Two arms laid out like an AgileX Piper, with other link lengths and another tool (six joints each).
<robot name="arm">
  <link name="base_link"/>
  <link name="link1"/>
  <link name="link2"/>
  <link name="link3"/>
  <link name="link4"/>
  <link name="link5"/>
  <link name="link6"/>
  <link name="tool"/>
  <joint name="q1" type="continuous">
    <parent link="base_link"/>
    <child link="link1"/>
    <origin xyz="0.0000 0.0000 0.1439" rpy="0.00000 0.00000 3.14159"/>
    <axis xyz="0 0 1"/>
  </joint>
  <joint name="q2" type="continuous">
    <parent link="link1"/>
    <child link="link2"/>
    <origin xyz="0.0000 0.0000 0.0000" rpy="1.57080 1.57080 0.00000"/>
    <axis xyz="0 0 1"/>
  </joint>
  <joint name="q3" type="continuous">
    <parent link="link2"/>
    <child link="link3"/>
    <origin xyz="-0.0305 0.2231 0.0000" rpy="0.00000 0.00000 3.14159"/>
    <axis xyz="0 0 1"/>
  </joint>
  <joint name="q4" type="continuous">
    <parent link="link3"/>
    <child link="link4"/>
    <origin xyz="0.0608 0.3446 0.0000" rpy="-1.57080 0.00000 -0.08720"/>
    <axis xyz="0 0 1"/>
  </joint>
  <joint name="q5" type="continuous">
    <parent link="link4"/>
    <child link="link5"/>
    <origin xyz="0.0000 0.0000 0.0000" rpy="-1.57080 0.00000 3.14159"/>
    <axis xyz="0 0 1"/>
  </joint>
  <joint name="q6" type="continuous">
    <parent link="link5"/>
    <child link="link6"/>
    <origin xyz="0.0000 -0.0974 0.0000" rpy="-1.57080 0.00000 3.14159"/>
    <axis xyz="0 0 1"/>
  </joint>
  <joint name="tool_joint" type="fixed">
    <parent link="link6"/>
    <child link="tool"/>
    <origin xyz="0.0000 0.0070 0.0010" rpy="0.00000 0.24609 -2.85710"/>
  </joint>
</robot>
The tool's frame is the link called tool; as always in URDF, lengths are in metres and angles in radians. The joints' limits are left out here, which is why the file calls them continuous.
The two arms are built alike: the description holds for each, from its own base.
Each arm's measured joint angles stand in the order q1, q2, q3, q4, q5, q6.
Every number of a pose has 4 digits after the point.
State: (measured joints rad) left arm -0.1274 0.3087 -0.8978 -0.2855 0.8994 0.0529; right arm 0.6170 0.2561 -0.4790 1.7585 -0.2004 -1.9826
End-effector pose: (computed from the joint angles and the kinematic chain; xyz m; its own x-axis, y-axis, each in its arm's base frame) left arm 0.1374 -0.0463 0.4646 -0.3643 0.2497 -0.8972 0.3652 0.9245 0.1091; right arm 0.1829 0.0979 0.3925 -0.0287 0.1128 -0.9932 -0.4270 0.8970 0.1142
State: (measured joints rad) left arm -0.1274 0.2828 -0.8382 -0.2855 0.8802 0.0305; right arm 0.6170 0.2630 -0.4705 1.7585 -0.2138 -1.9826
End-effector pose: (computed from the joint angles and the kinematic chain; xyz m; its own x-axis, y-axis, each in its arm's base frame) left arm 0.1428 -0.0466 0.4495 -0.3871 0.2268 -0.8937 0.3592 0.9298 0.0803; right arm 0.1858 0.0985 0.3872 -0.0441 0.1061 -0.9934 -0.4137 0.9031 0.1149
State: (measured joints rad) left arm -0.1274 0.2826 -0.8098 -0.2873 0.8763 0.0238; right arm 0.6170 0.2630 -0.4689 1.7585 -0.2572 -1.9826
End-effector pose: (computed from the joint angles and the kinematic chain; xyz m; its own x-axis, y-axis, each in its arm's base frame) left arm 0.1487 -0.0474 0.4398 -0.4112 0.2217 -0.8842 0.3600 0.9306 0.0660; right arm 0.1876 0.0948 0.3854 -0.0546 0.1126 -0.9921 -0.3748 0.9187 0.1249
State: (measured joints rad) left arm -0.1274 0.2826 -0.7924 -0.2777 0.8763 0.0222; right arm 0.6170 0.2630 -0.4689 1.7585 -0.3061 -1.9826
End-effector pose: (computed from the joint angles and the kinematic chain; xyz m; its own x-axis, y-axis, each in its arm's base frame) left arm 0.1524 -0.0472 0.4333 -0.4273 0.2268 -0.8752 0.3556 0.9321 0.0679; right arm 0.1891 0.0904 0.3841 -0.0645 0.1213 -0.9905 -0.3301 0.9341 0.1359
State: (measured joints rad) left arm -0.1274 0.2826 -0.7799 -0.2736 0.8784 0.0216; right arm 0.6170 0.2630 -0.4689 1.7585 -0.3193 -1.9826
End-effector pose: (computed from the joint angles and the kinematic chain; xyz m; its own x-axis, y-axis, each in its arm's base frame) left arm 0.1549 -0.0473 0.4285 -0.4401 0.2303 -0.8679 0.3548 0.9325 0.0676; right arm 0.1894 0.0892 0.3838 -0.0672 0.1237 -0.9900 -0.3179 0.9379 0.1388
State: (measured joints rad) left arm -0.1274 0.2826 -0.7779 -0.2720 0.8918 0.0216; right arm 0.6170 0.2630 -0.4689 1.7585 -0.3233 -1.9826
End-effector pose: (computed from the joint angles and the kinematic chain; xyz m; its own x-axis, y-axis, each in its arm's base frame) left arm 0.1549 -0.0474 0.4265 -0.4520 0.2358 -0.8603 0.3577 0.9314 0.0673; right arm 0.1895 0.0888 0.3837 -0.0679 0.1245 -0.9899 -0.3142 0.9390 0.1397
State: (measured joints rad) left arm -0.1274 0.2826 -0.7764 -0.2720 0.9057 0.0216; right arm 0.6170 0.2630 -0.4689 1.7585 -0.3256 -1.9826
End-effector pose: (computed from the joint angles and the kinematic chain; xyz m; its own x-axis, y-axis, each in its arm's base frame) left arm 0.1547 -0.0476 0.4247 -0.4637 0.2405 -0.8527 0.3616 0.9300 0.0657; right arm 0.1896 0.0886 0.3836 -0.0684 0.1249 -0.9898 -0.3121 0.9397 0.1401
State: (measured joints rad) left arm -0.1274 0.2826 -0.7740 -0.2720 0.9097 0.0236; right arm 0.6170 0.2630 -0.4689 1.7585 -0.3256 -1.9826
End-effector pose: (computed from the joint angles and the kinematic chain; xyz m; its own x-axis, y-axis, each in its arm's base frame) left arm 0.1550 -0.0477 0.4234 -0.4679 0.2439 -0.8494 0.3633 0.9293 0.0667; right arm 0.1896 0.0886 0.3836 -0.0684 0.1249 -0.9898 -0.3121 0.9397 0.1401
